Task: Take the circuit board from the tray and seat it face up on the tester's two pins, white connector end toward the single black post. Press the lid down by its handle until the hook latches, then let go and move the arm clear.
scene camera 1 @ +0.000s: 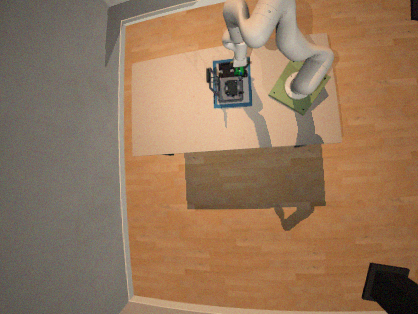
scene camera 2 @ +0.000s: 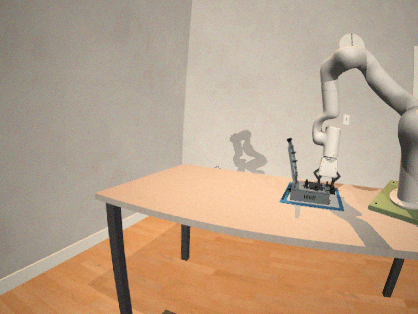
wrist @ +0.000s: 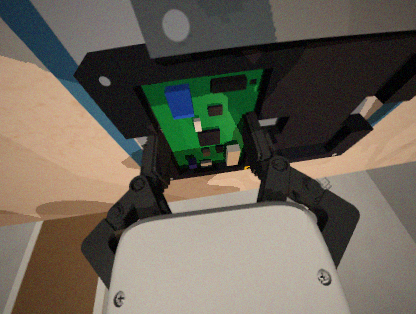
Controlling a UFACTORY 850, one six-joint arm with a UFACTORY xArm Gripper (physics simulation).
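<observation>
The green circuit board (scene camera 1: pixel 239 71) (wrist: pixel 175 131) lies face up in the dark tray (wrist: pixel 112 107); in the wrist view its blue part is at the far left and a pale connector at the near right. My gripper (scene camera 1: pixel 240 68) (scene camera 2: pixel 325 188) (wrist: pixel 203 130) points down over the tray, with its two black fingers against the board's opposite long edges, shut on it. The board still sits low in the tray. The grey tester (scene camera 1: pixel 231 99) (scene camera 2: pixel 310 196) stands beside the tray, and its lid (scene camera 2: pixel 293 162) is raised nearly upright, handle (scene camera 2: pixel 289 140) at the top. The two pins and the single post cannot be made out.
A blue border (scene camera 1: pixel 215 104) (scene camera 2: pixel 338 206) surrounds the tester and tray on the table (scene camera 1: pixel 170 110) (scene camera 2: pixel 200 200). The arm's green base plate (scene camera 1: pixel 280 95) (scene camera 2: pixel 382 204) is to the right. The raised lid stands to the left of my gripper in the second scene view.
</observation>
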